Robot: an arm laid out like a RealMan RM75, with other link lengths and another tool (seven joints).
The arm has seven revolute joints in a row. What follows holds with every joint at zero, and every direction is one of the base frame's.
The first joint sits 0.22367 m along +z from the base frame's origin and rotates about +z.
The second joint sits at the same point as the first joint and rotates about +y.
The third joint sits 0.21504 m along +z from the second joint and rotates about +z.
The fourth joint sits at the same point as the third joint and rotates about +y.
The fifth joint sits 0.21 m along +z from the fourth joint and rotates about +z.
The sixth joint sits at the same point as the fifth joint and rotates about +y.
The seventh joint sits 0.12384 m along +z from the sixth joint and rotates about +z.
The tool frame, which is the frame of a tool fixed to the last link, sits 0.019 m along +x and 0.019 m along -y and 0.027 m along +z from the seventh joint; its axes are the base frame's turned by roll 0, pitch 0.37 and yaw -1.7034 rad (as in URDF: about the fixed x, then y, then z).
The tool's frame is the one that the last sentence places.
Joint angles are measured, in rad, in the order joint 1, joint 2, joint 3, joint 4, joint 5, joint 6, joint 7. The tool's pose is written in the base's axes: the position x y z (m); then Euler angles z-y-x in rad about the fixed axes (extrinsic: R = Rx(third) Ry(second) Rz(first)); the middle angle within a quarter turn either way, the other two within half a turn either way. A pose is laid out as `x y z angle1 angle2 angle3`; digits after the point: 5 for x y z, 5 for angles.
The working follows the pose.
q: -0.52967, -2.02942, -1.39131, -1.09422, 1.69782, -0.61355, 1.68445
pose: -0.08338 0.38677 -0.05265 -1.71382 0.17668 -2.17270
Where each joint sits with the arm in this pose, in the base's axes (m; each line is computed from the numbers above, not from the rounded line before):
joint 1: 0.0000 0.0000 0.2237
joint 2: 0.0000 0.0000 0.2237
joint 3: -0.1664 0.0974 0.1285
joint 4: -0.1664 0.0974 0.1285
joint 5: -0.1354 0.2921 0.0559
joint 6: -0.1354 0.2921 0.0559
joint 7: -0.1089 0.3597 -0.0443
the tool: -0.0834 0.3868 -0.0526

